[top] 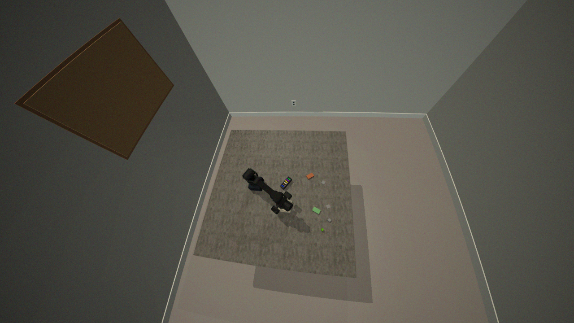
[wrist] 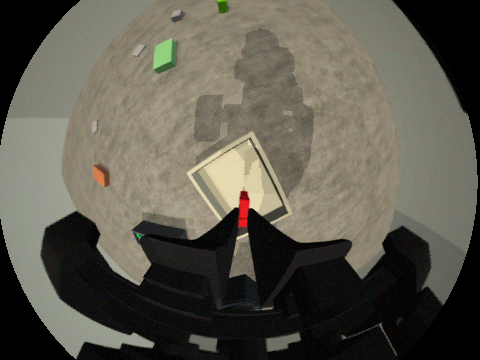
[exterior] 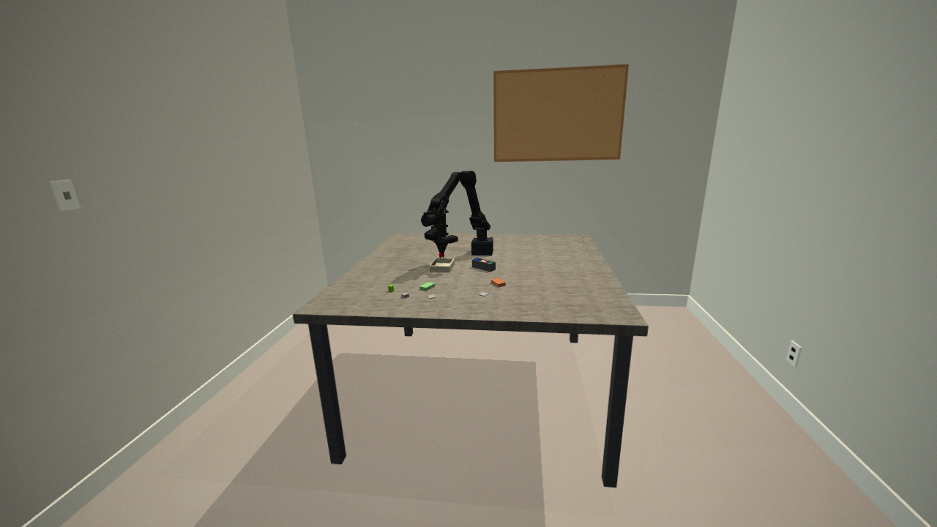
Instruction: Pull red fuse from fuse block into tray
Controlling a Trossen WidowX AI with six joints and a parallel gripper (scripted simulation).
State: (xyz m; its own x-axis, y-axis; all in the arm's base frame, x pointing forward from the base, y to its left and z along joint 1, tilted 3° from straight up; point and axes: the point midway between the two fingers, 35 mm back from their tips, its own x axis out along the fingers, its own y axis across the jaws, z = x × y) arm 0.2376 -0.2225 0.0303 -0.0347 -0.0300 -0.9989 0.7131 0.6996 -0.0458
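The red fuse is 1 cm below my gripper tip. Also, from my gripper tip: orange block 26 cm ahead, 25 cm to the left, 7 cm below; green block 27 cm ahead, 7 cm below, 6 cm to the right; tray 7 cm below.
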